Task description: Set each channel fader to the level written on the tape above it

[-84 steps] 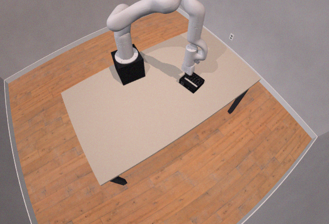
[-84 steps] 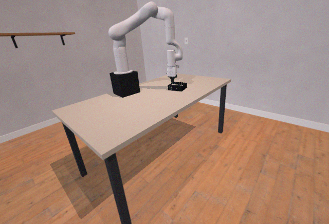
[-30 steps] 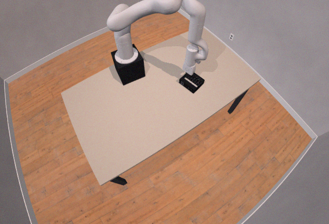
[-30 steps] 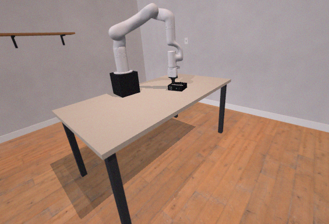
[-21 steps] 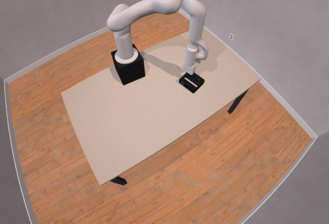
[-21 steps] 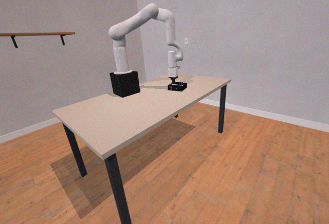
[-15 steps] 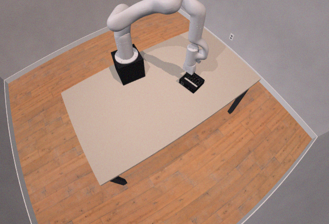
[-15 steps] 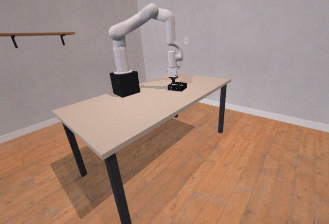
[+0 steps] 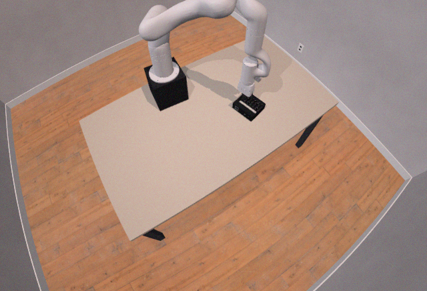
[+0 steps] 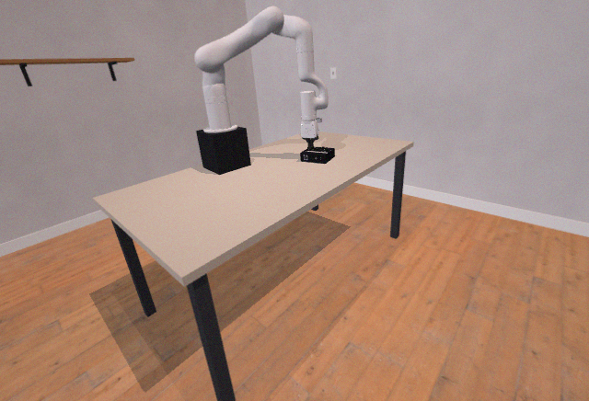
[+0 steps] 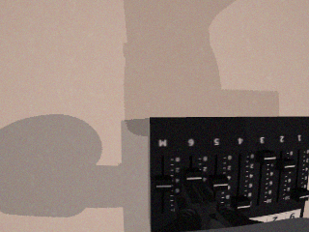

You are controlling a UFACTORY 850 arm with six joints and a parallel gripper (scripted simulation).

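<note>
The master fader lies 3 cm behind my hand, 1 cm to the left of it and 2 cm below it.
</note>
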